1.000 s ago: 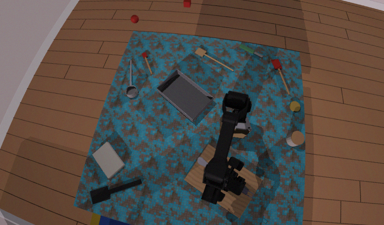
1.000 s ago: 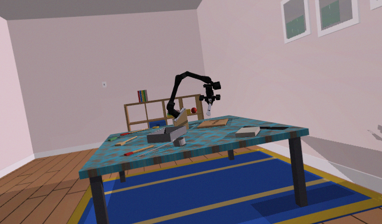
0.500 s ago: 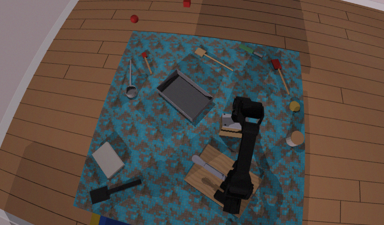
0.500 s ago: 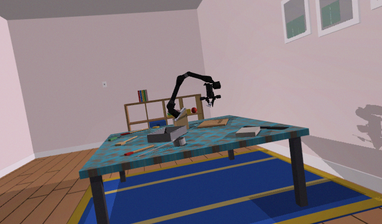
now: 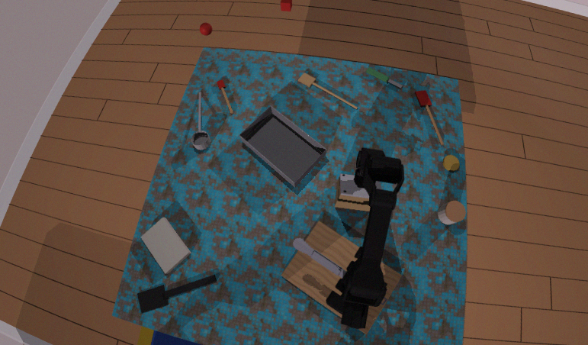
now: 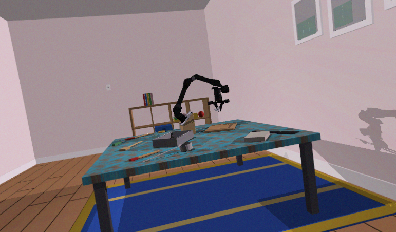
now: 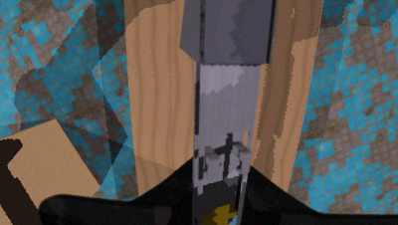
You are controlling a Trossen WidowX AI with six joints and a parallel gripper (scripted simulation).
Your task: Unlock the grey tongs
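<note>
Right now my gripper tip is 140 mm above the wooden board. Also, from my gripper tip: grey roasting tin: 240 mm ahead, 490 mm to the right, 120 mm below; black turner: 630 mm ahead, 100 mm to the left, 140 mm below; yellow lock piece: 10 mm ahead, 40 mm above.
</note>
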